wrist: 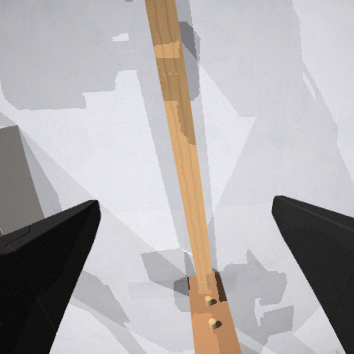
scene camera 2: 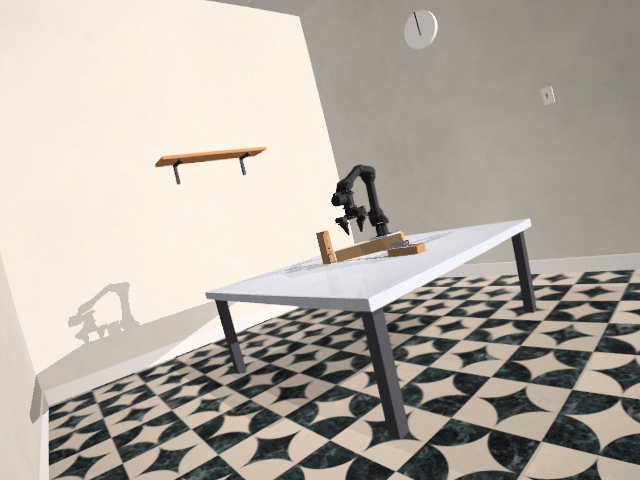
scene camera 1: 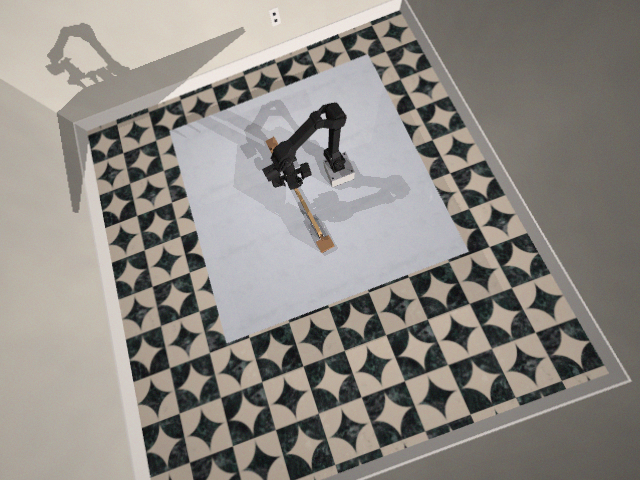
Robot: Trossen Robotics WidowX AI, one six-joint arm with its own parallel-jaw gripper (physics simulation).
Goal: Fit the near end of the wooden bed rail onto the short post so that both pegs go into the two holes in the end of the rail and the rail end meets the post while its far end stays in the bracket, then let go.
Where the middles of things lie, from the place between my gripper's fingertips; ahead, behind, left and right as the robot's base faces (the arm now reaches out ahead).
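There's a wooden bed rail [scene camera 2: 381, 244] here, and my gripper is 60 mm to the right of it and 80 mm above it.
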